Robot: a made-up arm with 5 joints.
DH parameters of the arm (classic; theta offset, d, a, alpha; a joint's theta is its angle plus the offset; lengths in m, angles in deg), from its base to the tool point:
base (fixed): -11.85 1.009 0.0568 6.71
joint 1: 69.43 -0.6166 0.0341 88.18
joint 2: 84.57 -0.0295 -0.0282 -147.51
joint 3: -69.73 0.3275 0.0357 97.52
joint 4: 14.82 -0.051 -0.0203 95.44
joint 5: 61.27 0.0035 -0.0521 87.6
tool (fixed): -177.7 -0.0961 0 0
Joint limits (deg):
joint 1: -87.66..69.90
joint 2: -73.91..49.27
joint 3: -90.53..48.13
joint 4: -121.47..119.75
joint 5: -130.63..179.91
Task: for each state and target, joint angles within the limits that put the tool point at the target. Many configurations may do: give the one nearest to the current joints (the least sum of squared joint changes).
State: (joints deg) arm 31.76 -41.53 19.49 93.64 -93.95
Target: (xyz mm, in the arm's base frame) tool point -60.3 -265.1 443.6
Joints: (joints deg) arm 67.12 -29.65 15.80 93.84 -110.26
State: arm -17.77 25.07 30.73 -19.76 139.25
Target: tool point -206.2 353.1 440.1
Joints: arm -30.84 33.17 48.13 0.55 127.89
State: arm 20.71 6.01 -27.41 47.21 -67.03
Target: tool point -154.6 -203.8 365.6
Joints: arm 46.65 -18.19 -21.36 51.61 -109.57
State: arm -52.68 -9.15 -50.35 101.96 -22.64
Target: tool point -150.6 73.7 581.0
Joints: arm -18.37 -40.07 -47.78 119.75 21.36
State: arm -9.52 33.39 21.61 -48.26 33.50
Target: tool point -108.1 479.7 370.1
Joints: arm -47.28 31.54 29.17 -62.43 33.83
